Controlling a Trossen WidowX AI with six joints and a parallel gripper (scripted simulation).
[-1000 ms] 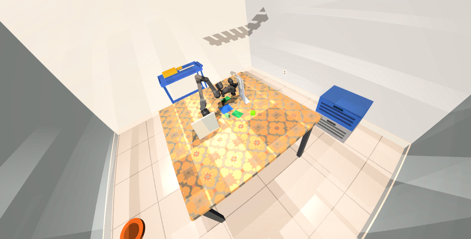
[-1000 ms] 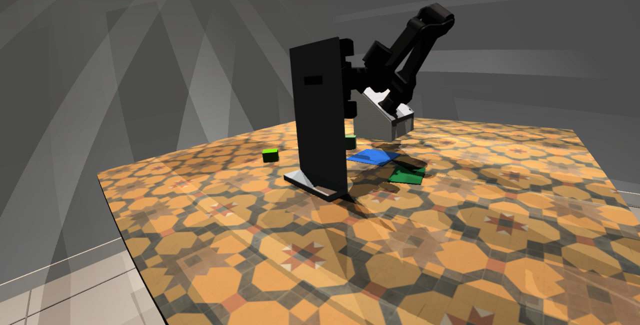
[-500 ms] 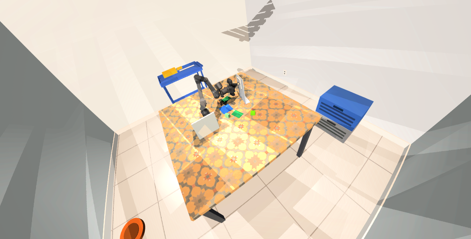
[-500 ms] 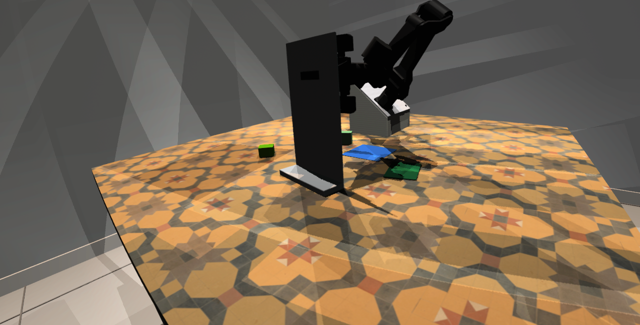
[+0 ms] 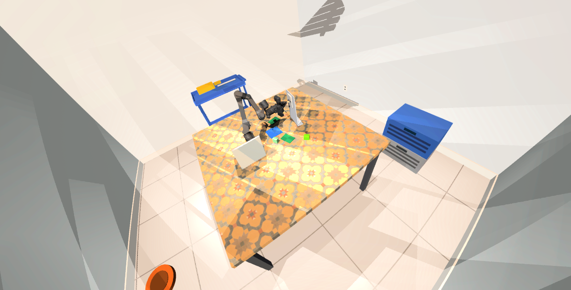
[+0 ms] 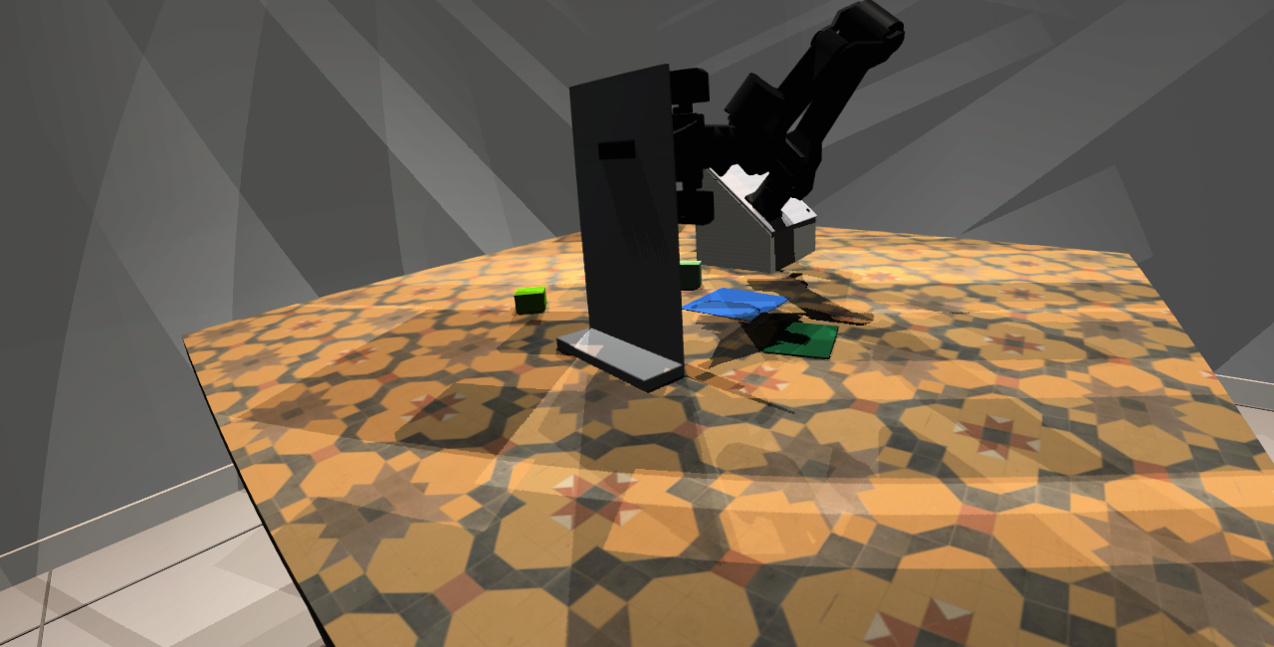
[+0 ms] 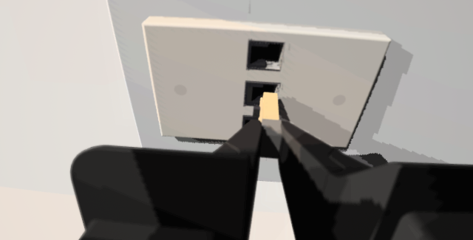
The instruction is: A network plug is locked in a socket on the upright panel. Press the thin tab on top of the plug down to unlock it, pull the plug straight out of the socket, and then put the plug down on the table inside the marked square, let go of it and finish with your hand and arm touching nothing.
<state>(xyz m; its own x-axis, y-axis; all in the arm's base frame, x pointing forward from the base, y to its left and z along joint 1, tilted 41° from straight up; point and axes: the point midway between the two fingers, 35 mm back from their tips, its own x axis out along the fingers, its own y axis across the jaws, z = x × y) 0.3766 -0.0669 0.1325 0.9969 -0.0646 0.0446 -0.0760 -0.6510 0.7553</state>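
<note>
Now: the blue square 19 cm behind my gripper tip, 1 cm to the left of it and 22 cm below it. Round my gripper tip: yellowish tab 1 cm ahead; upright panel 4 cm ahead, 1 cm to the right, 9 cm below; network plug 1 cm ahead.
</note>
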